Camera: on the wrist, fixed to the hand. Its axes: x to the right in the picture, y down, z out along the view.
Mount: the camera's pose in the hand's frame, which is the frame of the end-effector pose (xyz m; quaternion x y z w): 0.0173 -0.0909 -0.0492 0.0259 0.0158 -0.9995 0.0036
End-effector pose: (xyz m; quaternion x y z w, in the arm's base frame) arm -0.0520 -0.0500 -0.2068 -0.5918 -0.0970 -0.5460 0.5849
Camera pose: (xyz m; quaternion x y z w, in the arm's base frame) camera -0.1401 -0.0714 -0.1542 -0.1186 0.5968 0.5935 0.5268
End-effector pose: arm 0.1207 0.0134 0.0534 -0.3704 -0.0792 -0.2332 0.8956
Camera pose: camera 0.0911 -0.0833 0.0807 -0.1047 0.3624 0.8998 0.2190
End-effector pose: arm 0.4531 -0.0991 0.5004 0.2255 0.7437 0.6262 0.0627
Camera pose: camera 0.3959 -0.1467 0.4267 -0.7508 0.2453 -0.0761 0.6085
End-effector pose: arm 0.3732 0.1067 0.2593 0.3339 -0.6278 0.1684 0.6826
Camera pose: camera 0.4715 0.0708 0.2544 0.6438 0.3466 -0.6602 0.1721
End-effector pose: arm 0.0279 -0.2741 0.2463 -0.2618 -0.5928 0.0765 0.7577
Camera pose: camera 0.0613 -0.3592 0.2976 0.6100 -0.2499 -0.7459 0.0953
